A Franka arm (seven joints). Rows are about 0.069 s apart.
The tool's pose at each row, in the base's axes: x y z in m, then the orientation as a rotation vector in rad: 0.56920 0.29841 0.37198 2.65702 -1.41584 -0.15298; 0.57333 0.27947 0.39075 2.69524 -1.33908 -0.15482; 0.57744 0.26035 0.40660 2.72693 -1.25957 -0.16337; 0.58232 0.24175 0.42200 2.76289 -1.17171 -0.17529; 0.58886 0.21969 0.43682 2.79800 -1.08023 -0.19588; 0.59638 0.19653 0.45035 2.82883 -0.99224 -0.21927
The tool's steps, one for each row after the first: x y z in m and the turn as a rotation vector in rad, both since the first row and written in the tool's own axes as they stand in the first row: 0.01748 0.01007 -0.01792 -0.00243 0.00391 -0.05662; 0.03518 0.01980 -0.03295 -0.01093 0.00574 -0.11311; 0.05289 0.02853 -0.04767 -0.01780 0.00460 -0.17624; 0.07442 0.03773 -0.06186 -0.02629 -0.00217 -0.24182; 0.09744 0.04653 -0.07484 -0.03518 -0.01118 -0.30437
